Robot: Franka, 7 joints.
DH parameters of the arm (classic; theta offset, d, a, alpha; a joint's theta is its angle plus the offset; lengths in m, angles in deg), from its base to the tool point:
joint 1: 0 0.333 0 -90
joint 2: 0 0 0 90
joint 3: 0 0.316 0.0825 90
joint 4: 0 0 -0.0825 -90
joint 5: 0 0.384 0 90
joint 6: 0 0 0.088 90
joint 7: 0 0.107 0 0
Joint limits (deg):
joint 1: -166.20..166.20
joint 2: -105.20..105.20
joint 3: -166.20..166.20
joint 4: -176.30..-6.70
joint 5: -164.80..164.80
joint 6: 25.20..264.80
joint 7: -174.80..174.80
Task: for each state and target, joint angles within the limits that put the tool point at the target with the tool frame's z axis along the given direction. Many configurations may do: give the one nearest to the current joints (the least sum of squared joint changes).
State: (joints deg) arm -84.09 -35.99 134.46 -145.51 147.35 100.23 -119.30
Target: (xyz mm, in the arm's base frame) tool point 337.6 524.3 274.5 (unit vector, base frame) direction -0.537 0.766 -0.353
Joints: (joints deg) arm -79.12 -40.68 121.41 -111.57 108.45 90.88 -119.30
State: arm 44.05 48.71 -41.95 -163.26 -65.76 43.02 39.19
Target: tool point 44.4 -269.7 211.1 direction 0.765 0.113 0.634
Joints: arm 10.05 102.08 -41.77 -152.57 -67.99 35.42 39.19
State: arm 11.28 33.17 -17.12 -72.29 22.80 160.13 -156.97
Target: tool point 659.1 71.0 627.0 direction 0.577 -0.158 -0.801
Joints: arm 23.33 11.12 -18.64 -86.07 -12.02 130.62 -156.97
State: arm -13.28 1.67 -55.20 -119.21 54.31 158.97 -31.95
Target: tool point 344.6 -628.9 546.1 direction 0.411 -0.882 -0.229
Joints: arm -24.40 35.51 -42.63 -76.12 95.51 178.20 -31.95
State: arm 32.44 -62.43 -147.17 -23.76 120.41 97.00 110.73
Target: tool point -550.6 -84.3 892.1 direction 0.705 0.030 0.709
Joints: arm 4.33 -50.80 -135.32 -6.77 133.29 79.67 110.73
